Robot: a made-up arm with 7 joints.
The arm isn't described. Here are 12 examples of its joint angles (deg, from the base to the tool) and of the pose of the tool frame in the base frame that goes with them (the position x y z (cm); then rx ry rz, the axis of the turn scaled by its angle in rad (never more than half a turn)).
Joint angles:
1: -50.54 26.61 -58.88 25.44 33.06 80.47 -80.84
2: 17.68 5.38 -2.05 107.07 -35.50 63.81 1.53
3: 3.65 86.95 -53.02 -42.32 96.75 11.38 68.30
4: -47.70 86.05 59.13 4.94 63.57 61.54 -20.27
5: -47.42 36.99 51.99 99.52 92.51 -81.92 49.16
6: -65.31 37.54 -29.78 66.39 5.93 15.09 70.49
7: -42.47 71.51 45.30 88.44 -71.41 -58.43 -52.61
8: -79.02 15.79 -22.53 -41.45 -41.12 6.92 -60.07
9: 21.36 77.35 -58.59 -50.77 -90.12 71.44 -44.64
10: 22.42 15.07 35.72 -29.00 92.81 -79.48 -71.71
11: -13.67 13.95 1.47 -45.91 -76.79 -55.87 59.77
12: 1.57 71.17 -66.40 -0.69 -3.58 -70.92 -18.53
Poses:
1: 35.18 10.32 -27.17 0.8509 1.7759 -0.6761
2: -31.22 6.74 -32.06 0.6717 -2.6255 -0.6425
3: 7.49 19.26 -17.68 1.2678 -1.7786 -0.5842
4: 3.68 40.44 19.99 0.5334 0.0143 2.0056
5: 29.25 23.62 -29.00 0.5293 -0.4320 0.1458
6: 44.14 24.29 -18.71 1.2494 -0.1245 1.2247
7: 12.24 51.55 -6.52 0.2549 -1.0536 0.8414
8: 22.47 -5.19 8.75 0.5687 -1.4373 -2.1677
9: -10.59 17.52 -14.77 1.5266 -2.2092 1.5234
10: 1.54 18.35 -25.45 2.0462 1.0032 -1.8452
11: 15.94 15.84 -12.44 -1.9055 -0.5608 0.6296
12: 1.61 21.47 -24.50 0.0920 -0.0548 -1.6961
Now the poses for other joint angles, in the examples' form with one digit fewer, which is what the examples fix.
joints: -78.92 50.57 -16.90 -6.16 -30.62 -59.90 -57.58
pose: 28.4 11.7 13.4 1.232 -1.861 -1.277
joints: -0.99 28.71 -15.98 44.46 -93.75 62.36 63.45
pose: 2.9 17.9 -42.5 -0.152 2.294 0.736
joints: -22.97 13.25 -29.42 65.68 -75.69 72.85 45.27
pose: 9.6 7.4 -44.7 0.094 2.405 0.228
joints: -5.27 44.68 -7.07 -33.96 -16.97 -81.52 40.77
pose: 11.2 17.0 -11.0 -0.578 -1.525 -0.140
